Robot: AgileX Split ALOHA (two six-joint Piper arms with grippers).
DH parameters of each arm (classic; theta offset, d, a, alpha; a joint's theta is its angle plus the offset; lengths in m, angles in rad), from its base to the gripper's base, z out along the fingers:
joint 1: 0 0.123 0 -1.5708
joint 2: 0.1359 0 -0.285 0
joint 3: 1.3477 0 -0.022 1.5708
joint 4: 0 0.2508 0 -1.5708
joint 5: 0 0 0.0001 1.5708
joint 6: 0 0.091 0 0
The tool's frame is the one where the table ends.
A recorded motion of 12 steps. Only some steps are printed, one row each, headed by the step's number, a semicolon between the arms.
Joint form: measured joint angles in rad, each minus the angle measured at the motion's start. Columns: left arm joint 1, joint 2, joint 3, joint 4, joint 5, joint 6; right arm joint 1, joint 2, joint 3, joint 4, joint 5, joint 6.
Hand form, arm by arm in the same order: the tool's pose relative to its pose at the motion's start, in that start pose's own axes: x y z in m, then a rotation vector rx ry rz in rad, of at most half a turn. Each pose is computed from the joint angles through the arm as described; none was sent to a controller.
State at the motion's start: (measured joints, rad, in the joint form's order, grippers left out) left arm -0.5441 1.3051 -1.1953 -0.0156 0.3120 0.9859; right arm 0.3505 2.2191 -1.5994 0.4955 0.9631 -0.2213
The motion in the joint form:
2: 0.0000 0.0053 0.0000 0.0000 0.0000 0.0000; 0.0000 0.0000 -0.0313 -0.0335 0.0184 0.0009
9: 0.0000 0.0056 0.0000 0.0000 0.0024 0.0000; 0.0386 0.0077 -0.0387 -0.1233 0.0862 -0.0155
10: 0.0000 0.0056 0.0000 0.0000 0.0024 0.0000; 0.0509 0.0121 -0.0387 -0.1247 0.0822 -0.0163
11: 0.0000 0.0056 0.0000 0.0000 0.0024 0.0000; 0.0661 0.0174 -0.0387 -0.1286 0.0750 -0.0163
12: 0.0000 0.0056 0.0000 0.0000 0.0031 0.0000; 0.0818 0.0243 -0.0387 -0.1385 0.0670 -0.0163
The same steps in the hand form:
2: 0.0006 -0.0009 0.0019 0.0044 0.0030 0.0000; -0.0045 0.0010 -0.0061 0.0211 -0.0049 -0.0299
9: 0.0007 -0.0011 0.0020 0.0066 0.0045 0.0000; 0.0041 0.0100 0.0014 0.0781 0.0922 -0.1284
10: 0.0007 -0.0011 0.0020 0.0066 0.0045 0.0000; 0.0048 0.0140 0.0052 0.0790 0.0970 -0.1401
11: 0.0007 -0.0011 0.0020 0.0066 0.0045 0.0000; 0.0057 0.0188 0.0098 0.0823 0.1008 -0.1549
12: 0.0008 -0.0011 0.0020 0.0072 0.0049 0.0000; 0.0067 0.0230 0.0151 0.0906 0.1064 -0.1730

